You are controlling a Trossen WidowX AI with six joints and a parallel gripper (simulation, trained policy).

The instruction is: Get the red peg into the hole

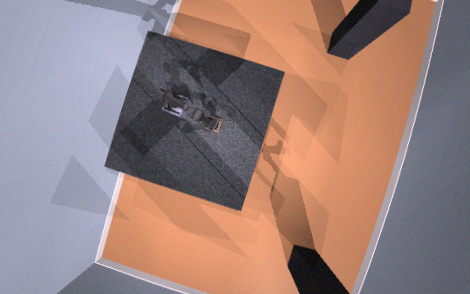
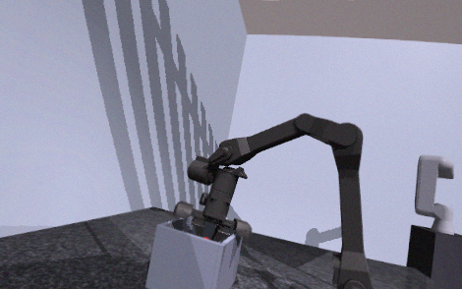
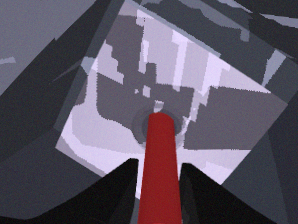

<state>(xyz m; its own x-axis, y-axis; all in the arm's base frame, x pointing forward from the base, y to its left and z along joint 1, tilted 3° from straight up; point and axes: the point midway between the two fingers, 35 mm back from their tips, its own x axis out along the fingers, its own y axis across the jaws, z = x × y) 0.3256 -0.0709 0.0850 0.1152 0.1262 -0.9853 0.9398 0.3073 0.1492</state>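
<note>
Right now the red peg is 10 mm to the right of my gripper tip and 10 mm below it. Also, from my gripper tip: pale plate (10 mm ahead, 10 mm to the right, 30 mm below).
</note>
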